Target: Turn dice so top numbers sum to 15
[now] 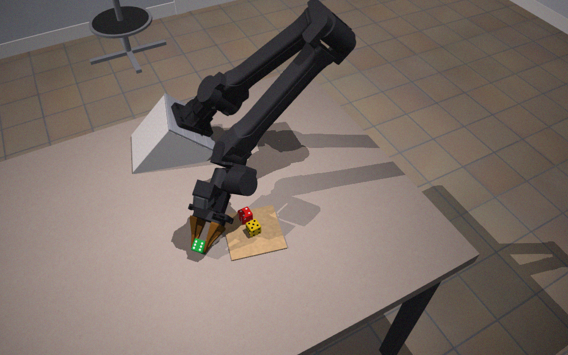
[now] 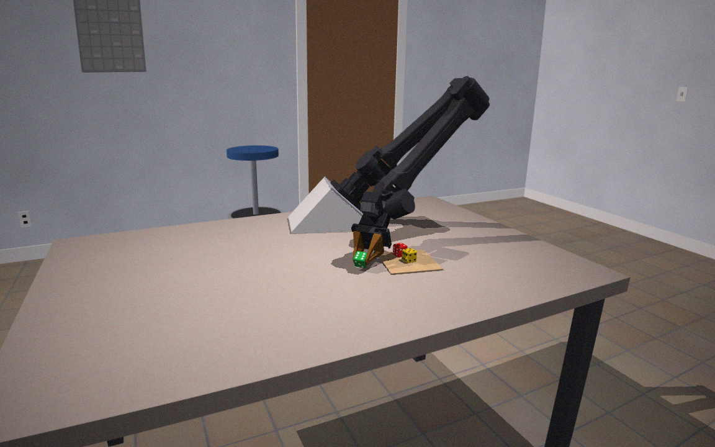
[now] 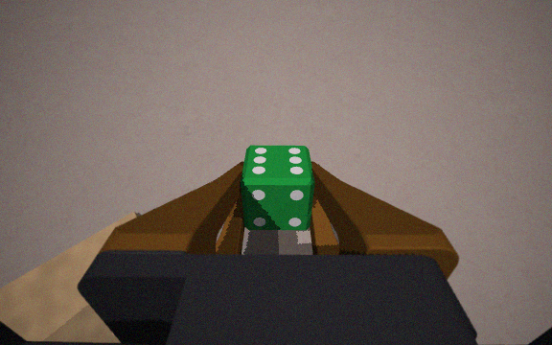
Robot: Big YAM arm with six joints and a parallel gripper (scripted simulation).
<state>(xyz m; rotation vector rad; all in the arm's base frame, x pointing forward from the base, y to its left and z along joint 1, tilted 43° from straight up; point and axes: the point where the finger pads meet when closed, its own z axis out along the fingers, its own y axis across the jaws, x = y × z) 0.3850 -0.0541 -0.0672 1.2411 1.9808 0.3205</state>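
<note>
My hand is 60 mm past the red die, 140 mm to the right of it and 10 mm above it. The rest, counted from my hand: yellow die: 10 mm behind, 140 mm to the left, 10 mm below; then tan mat: 10 mm behind, 140 mm to the left, 30 mm below; then green die: right at my hand.
</note>
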